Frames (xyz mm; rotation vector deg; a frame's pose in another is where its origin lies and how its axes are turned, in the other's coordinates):
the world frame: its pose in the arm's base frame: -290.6 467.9 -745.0 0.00 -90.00 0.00
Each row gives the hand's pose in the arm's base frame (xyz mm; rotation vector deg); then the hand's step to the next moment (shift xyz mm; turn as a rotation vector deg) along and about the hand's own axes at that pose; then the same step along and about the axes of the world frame.
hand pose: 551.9 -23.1 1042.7 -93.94 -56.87 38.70
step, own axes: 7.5 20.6 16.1 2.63 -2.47 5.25
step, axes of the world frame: -23.9 12.3 4.0 1.00 5.09 3.70
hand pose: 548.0 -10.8 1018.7 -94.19 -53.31 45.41
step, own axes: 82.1 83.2 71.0 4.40 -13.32 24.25
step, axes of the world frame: -101.9 91.1 5.7 6.84 17.03 21.17
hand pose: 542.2 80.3 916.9 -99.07 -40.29 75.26
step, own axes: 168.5 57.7 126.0 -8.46 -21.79 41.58
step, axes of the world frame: -145.4 145.2 73.3 18.62 15.53 41.08
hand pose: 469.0 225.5 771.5 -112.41 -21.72 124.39
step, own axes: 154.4 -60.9 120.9 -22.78 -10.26 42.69
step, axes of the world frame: -115.8 98.1 138.3 28.64 0.09 40.33
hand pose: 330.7 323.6 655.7 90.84 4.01 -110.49
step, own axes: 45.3 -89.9 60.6 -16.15 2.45 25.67
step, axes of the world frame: -54.9 26.7 100.4 22.37 -5.77 19.80
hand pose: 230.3 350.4 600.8 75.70 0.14 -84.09
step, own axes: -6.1 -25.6 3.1 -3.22 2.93 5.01
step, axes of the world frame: -10.3 12.3 21.1 5.92 -2.04 2.20
